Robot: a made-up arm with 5 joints.
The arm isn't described. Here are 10 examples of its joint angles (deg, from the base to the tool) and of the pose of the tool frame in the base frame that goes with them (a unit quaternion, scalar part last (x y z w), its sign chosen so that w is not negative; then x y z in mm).
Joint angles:
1: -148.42 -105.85 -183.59 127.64 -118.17
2: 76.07 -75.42 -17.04 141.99 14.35
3: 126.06 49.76 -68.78 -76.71 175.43
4: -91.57 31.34 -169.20 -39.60 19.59
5: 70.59 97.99 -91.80 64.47 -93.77
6: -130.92 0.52 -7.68 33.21 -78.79
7: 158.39 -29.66 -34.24 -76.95 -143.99
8: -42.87 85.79 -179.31 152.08 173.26
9: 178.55 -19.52 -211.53 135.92 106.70
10: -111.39 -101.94 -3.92 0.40 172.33
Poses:
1: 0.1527 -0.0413 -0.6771 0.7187 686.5 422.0 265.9
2: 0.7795 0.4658 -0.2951 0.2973 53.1 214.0 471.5
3: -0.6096 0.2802 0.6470 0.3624 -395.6 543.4 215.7
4: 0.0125 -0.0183 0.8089 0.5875 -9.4 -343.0 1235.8
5: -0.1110 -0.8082 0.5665 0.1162 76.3 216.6 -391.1
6: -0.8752 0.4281 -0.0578 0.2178 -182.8 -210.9 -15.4
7: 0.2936 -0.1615 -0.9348 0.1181 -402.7 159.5 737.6
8: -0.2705 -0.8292 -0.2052 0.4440 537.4 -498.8 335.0
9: -0.5464 -0.3959 0.5865 0.4480 385.7 -9.8 1049.5
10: 0.4763 0.3740 -0.6859 0.4035 -109.2 -278.8 803.4
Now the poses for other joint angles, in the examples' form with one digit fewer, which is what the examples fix.
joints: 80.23 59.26 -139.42 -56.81 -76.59
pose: -0.074 -0.359 -0.930 0.030 140 811 716
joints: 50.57 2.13 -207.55 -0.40 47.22
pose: 0.223 0.007 -0.641 0.734 -281 -342 1184
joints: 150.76 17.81 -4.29 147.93 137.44
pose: 0.160 0.019 0.799 0.579 27 -15 218
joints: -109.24 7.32 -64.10 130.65 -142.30
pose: -0.766 -0.227 -0.351 0.488 -158 -452 326
